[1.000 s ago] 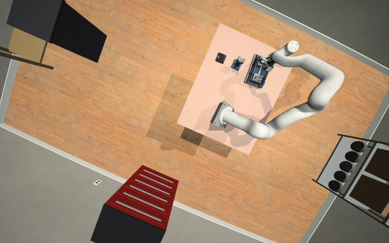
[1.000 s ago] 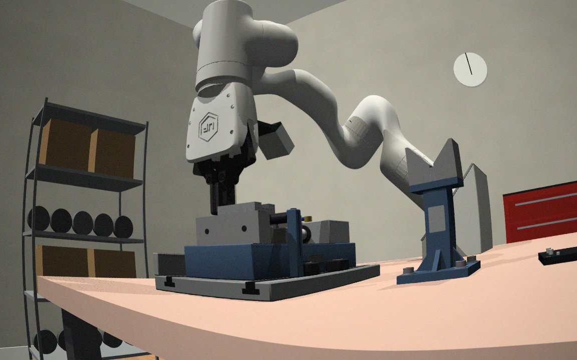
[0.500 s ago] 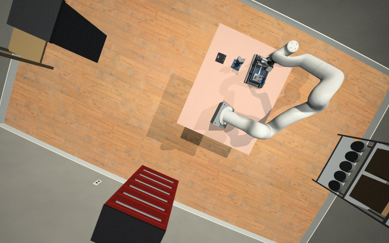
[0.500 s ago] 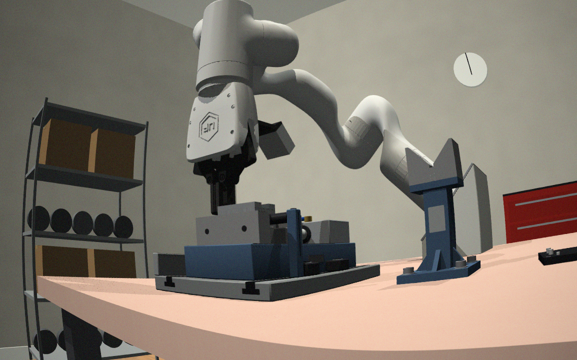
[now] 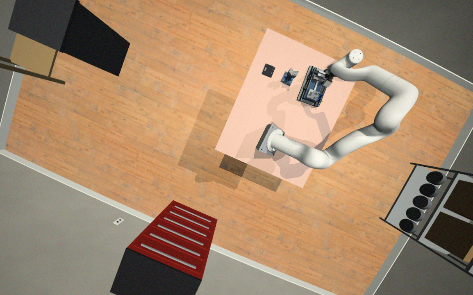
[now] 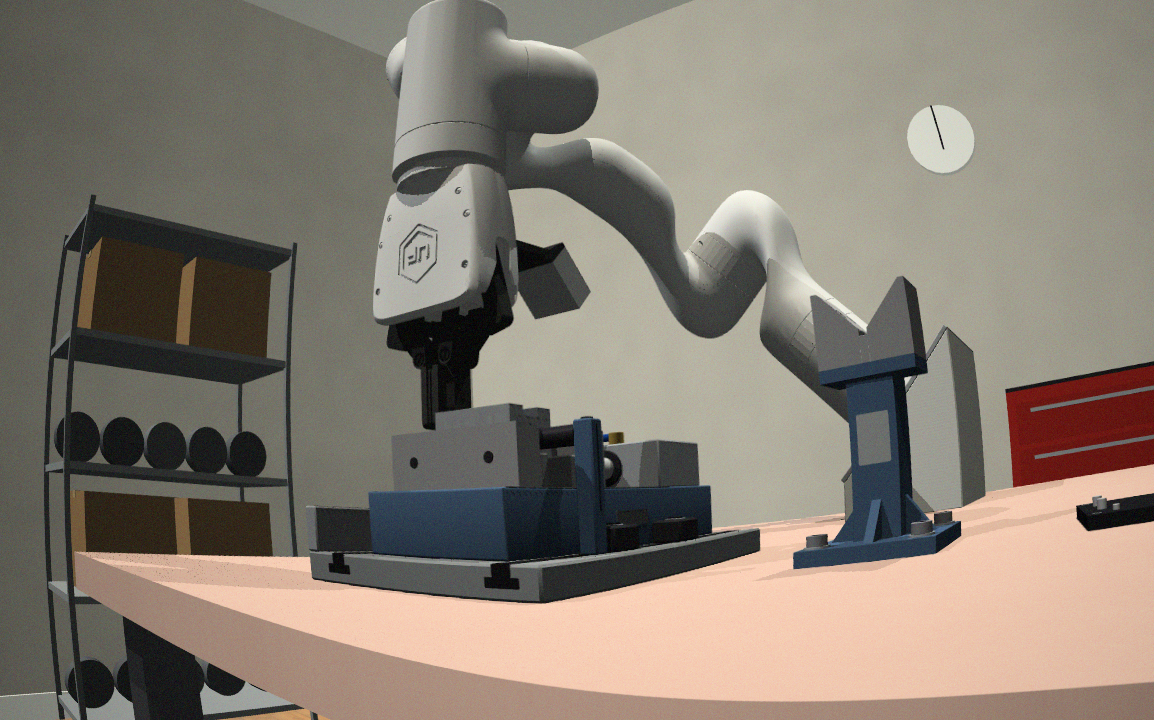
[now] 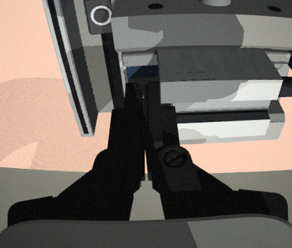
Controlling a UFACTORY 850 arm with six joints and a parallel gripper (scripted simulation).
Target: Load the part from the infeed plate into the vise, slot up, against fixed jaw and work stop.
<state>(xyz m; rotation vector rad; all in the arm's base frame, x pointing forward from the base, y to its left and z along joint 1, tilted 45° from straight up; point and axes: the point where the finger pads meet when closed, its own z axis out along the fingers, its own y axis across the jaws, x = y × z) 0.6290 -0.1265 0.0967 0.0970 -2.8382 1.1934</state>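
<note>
The part lies 4 cm to the left of my hand and 2 cm below it. From my hand the other things lie so: cylinder rod: 9 cm behind, 4 cm below, 3 cm to the left; then moving jaw: 4 cm below, 4 cm behind, 3 cm to the left; then work stop rod: 8 cm to the left, 3 cm below, 1 cm behind.
</note>
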